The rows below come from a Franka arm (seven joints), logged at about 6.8 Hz.
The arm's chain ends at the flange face. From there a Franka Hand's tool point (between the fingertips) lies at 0.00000 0.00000 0.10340 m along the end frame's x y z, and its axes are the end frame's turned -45 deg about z.
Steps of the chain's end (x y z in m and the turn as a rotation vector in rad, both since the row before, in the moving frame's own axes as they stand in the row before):
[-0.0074 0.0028 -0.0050 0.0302 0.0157 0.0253]
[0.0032 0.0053 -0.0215 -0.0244 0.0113 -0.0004]
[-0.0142 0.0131 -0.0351 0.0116 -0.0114 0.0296]
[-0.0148 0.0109 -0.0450 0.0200 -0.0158 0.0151]
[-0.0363 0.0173 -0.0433 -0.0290 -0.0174 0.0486]
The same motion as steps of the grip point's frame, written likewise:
[-0.0038 -0.0043 -0.0051 0.0103 0.0325 0.0253]
[-0.0024 0.0086 -0.0215 -0.0252 -0.0093 -0.0004]
[-0.0193 -0.0025 -0.0351 0.0163 0.0001 0.0296]
[-0.0178 -0.0054 -0.0450 0.0253 0.0030 0.0151]
[-0.0413 -0.0127 -0.0434 -0.0082 -0.0328 0.0486]

